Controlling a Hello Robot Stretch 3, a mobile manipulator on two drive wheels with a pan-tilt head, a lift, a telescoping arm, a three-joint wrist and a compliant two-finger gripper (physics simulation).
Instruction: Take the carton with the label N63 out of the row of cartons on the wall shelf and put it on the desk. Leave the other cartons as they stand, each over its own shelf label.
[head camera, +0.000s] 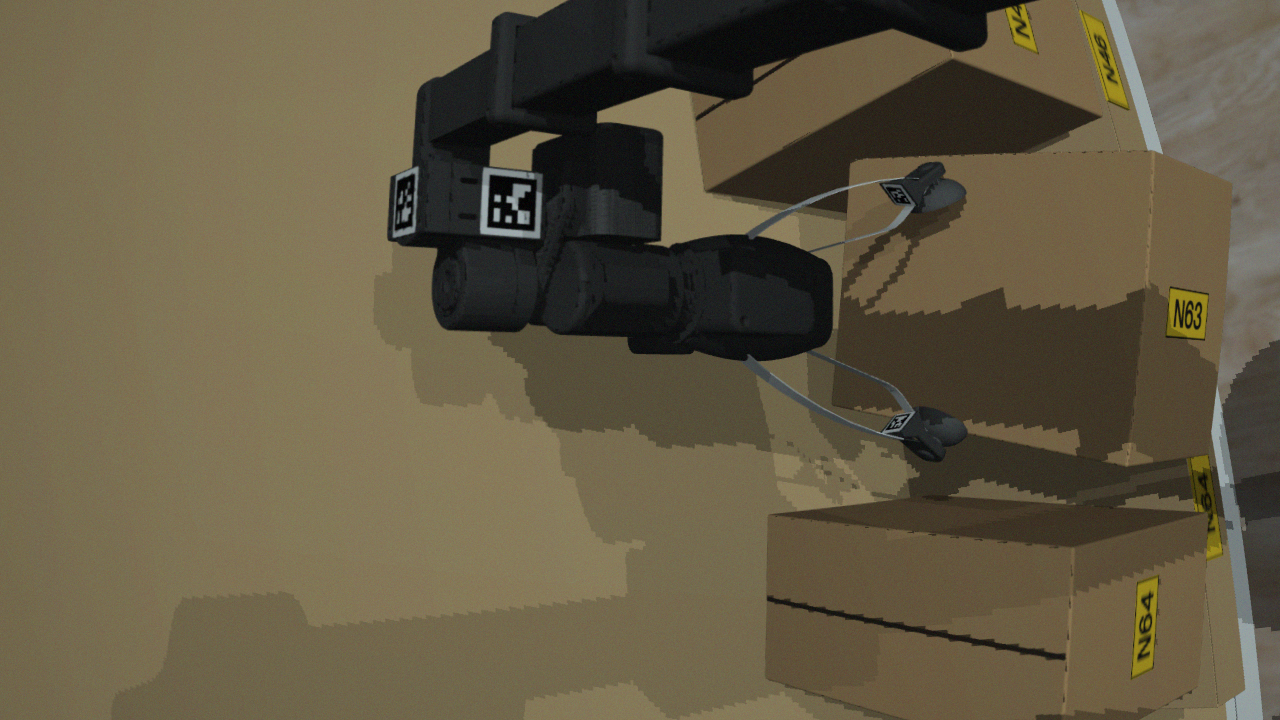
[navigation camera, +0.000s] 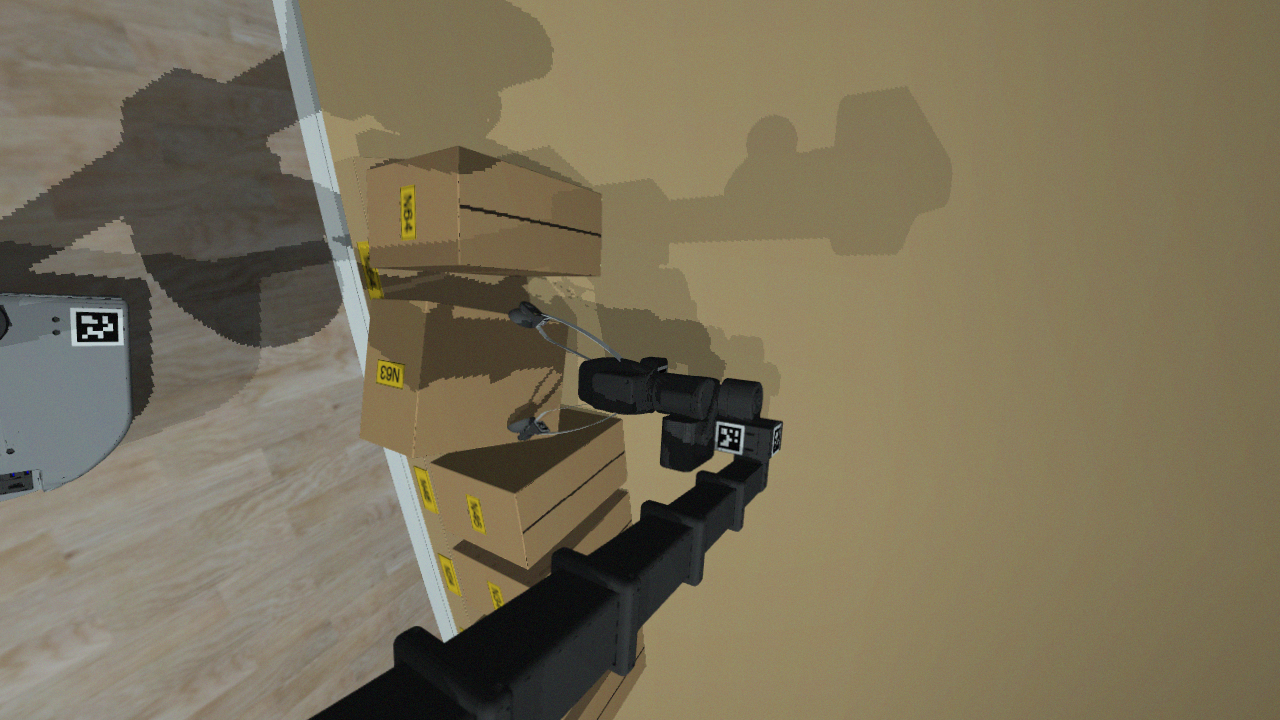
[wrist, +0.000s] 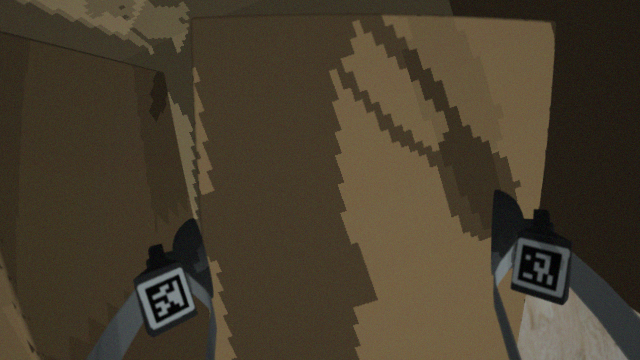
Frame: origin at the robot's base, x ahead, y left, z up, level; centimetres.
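Seen in the pictures: gripper, between the fingertips: (head camera: 956, 313) (navigation camera: 512, 370) (wrist: 343, 234).
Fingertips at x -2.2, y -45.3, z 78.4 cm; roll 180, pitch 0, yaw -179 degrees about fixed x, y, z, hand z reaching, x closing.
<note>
A point is followed by its place in that frame.
The N63 carton (head camera: 1029, 250) @[y -39.3, x -6.0, z 78.5 cm] (navigation camera: 456, 411) @[y -36.2, x -6.7, z 78.5 cm] (wrist: 275, 125) @[y -51.1, x 0.8, z 78.5 cm] stands in the row at the shelf's front edge, with its yellow label on the narrow front face. Its large plain face is toward my gripper. My gripper (head camera: 939, 313) @[y -45.3, x -2.2, z 78.4 cm] (navigation camera: 523, 371) @[y -45.3, x -2.2, z 78.4 cm] (wrist: 343, 234) @[y -45.3, x -2.2, z 78.4 cm] is open, with its fingertips spread about the carton's width. In the wrist view the left fingertip is at the carton's left edge, over the gap to the neighbour. The right fingertip overlaps the carton near its right edge. Whether either touches cannot be told. The desk does not show.
The N64 carton (head camera: 913, 600) @[y -42.5, x 15.2, z 84.5 cm] (navigation camera: 528, 223) @[y -41.1, x 16.5, z 84.5 cm] (wrist: 85, 150) @[y -50.8, x 11.5, z 78.1 cm] stands on one side, across a narrow gap. Another carton (head camera: 841, 116) @[y -50.1, x -14.8, z 84.4 cm] (navigation camera: 474, 474) @[y -41.3, x -16.8, z 75.7 cm] stands close on the other side, with more beyond it. A pale shelf edge (head camera: 1245, 617) @[y -51.9, x 33.4, z 2.5 cm] (navigation camera: 315, 152) @[y -50.0, x 40.6, z 4.5 cm] runs along the row. My arm (navigation camera: 554, 617) @[y -16.5, x -8.3, z 112.0 cm] extends over the cartons.
</note>
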